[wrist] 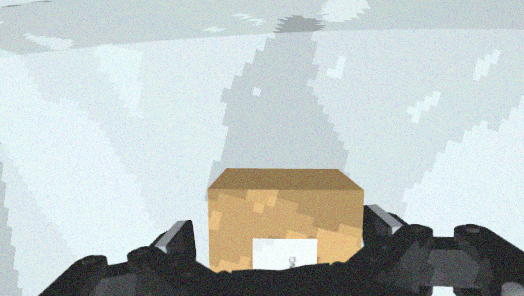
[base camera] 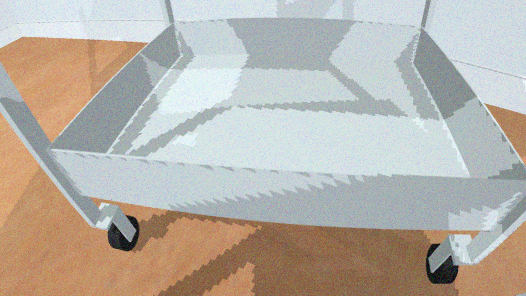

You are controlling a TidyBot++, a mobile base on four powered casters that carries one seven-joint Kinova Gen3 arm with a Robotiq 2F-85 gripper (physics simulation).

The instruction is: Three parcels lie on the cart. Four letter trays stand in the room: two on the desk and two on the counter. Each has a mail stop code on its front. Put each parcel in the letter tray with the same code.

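Places are measured from the arm's base along level axes (x ahead, y left, z up), in metres.
Pixels of known places: gripper, fingertip midpoint: (wrist: 277, 231).
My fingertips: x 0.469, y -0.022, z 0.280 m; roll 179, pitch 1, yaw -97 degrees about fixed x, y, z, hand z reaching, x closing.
Observation:
For each thing: its top centre in the pictures, then the offset to it from my fingertips. "spot": a spot on its surface instead. Level surfaces: height alone.
- tan cardboard parcel, surface spot: (wrist: 286, 208) spot: dy -0.008, dx +0.022, dz +0.036 m
- pale grey cart tray floor, surface height: dz -0.014 m
- cart's lower grey tray, surface spot: (base camera: 245, 191) spot: dy +0.051, dx -0.221, dz -0.505 m
In the wrist view a tan cardboard parcel (wrist: 286, 208) with a white label lies on the pale grey cart tray floor (wrist: 142, 144). My gripper (wrist: 277, 231) is open, with one dark finger on each side of the parcel and small gaps to its sides. The label is mostly hidden by the gripper body, so its code cannot be read. In the base camera view I see only the cart's lower grey tray (base camera: 245, 191). No parcel, gripper or letter tray shows in that view.
The cart has raised side walls (base camera: 103, 110), slanted legs (base camera: 30, 134) and black casters (base camera: 121, 237) (base camera: 442, 268) on a wooden floor (base camera: 50, 81). White walls stand behind it.

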